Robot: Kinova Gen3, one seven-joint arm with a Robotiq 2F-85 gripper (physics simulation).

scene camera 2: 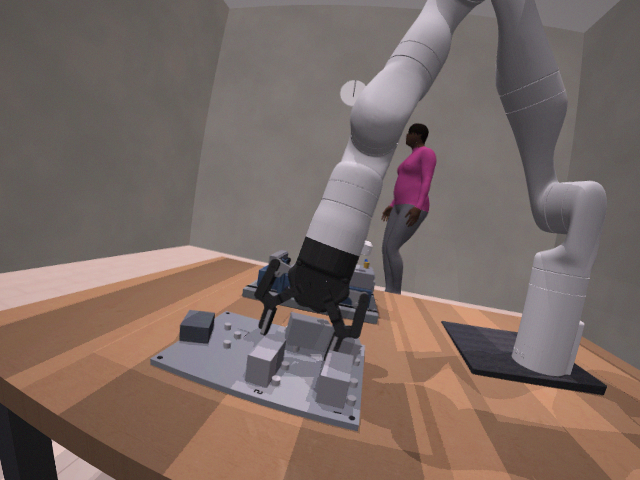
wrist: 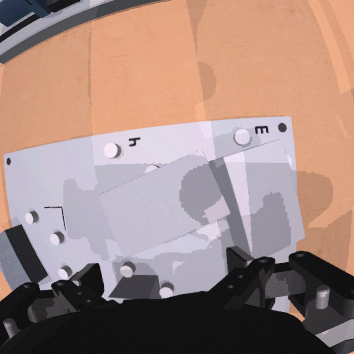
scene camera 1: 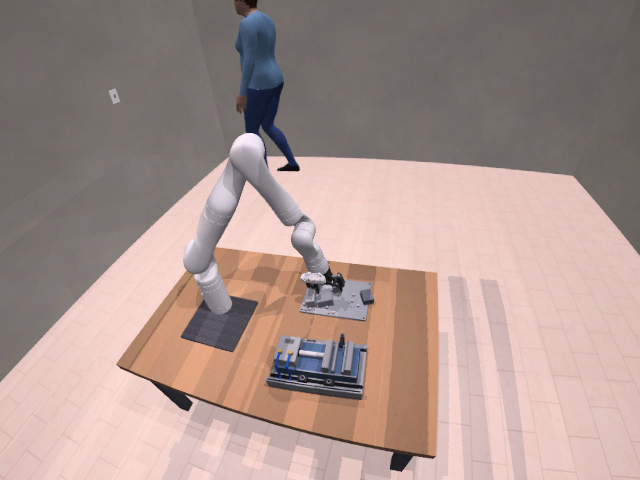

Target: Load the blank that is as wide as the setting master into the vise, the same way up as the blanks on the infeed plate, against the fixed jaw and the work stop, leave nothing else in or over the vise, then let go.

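Frame: origin at the arm's base, x left, y up, z ahead, level; metres.
Seen in the pictures: gripper, fingertip midpoint: [scene camera 2: 294, 346] [wrist: 163, 270] [scene camera 1: 329, 292]; arm's base, origin of the base link: [scene camera 2: 537, 363] [scene camera 1: 221, 305].
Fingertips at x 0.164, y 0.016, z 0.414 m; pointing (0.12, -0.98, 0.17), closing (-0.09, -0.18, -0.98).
Offsets run from my fingertips to a thing's top centre. "*": to the spot under its first point.
My gripper [scene camera 1: 328, 289] [scene camera 2: 299, 338] [wrist: 163, 270] is open and empty, its fingers low over the light grey infeed plate {dz +0.029, dx +0.000, dy -0.021 m} [scene camera 1: 341, 314] [scene camera 2: 222, 369] [wrist: 45, 170]. A wide grey blank {dz -0.004, dx -0.046, dy +0.030 m} [scene camera 1: 324, 299] [scene camera 2: 306, 333] [wrist: 160, 210] lies turned askew beyond the fingers. Another blank {dz -0.059, dx -0.048, dy +0.021 m} [wrist: 270, 195] lies close to its right in the wrist view. Two more blanks, one {dz +0.021, dx +0.045, dy +0.015 m} [scene camera 2: 265, 361] by the 2 and one {dz -0.066, dx +0.041, dy +0.015 m} [scene camera 2: 333, 384] by the 1, sit nearer scene camera 2. A dark block {dz +0.148, dx +0.014, dy +0.004 m} [scene camera 1: 366, 296] [scene camera 2: 196, 326] [wrist: 22, 257], apparently the setting master, sits at the plate's side. The vise {dz +0.052, dx -0.306, dy +0.070 m} [scene camera 1: 310, 384] [scene camera 2: 369, 312] shows no block between its jaws.
Small pegs stand up from the plate around the blanks. A black upright post {* dz +0.114, dx -0.239, dy +0.067 m} [scene camera 1: 341, 339] rises at the vise's jaws. Blue hoses {* dz -0.015, dx -0.375, dy +0.080 m} [scene camera 1: 287, 365] run down the vise's left end. The arm's base stands on a dark mat [scene camera 1: 201, 333] [scene camera 2: 485, 361]. A person [scene camera 1: 261, 56] [scene camera 2: 416, 178] is beyond the table.
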